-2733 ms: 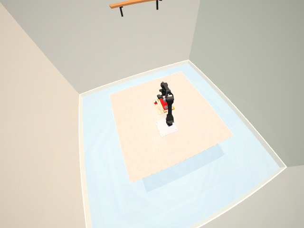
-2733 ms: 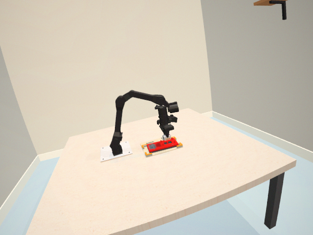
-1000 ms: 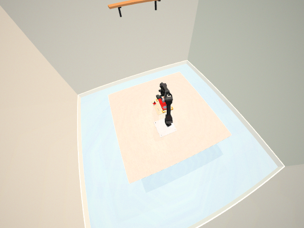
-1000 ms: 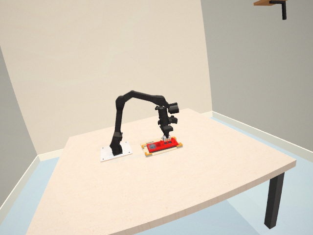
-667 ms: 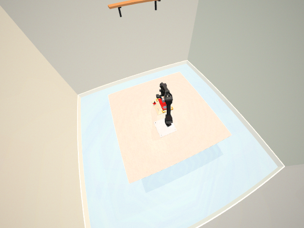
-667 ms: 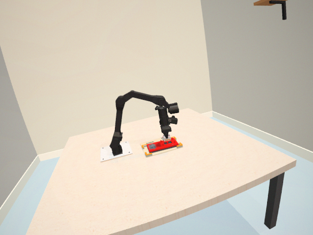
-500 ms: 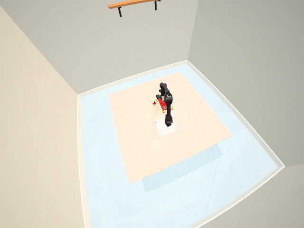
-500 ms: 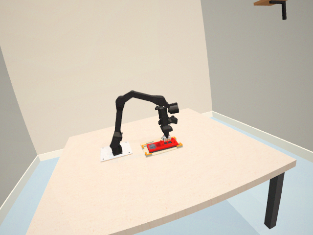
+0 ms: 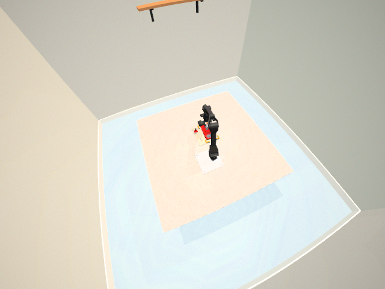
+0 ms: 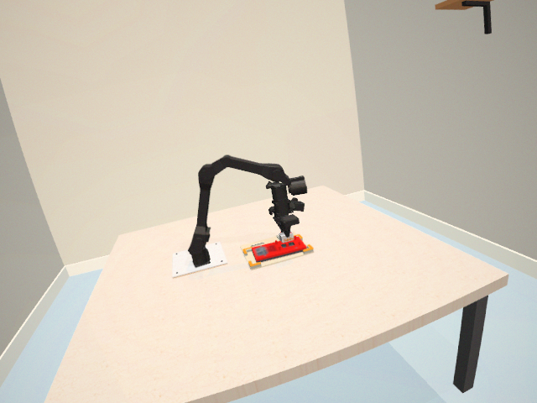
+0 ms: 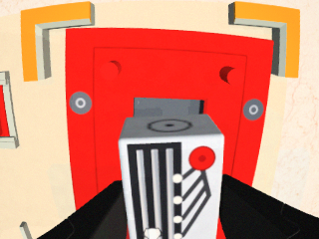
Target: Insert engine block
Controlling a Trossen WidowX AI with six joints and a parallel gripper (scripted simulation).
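My gripper tip is 1 cm above the engine block. From my gripper tip the other things lie so: plate 5 cm below, 4 cm behind, 3 cm to the left.
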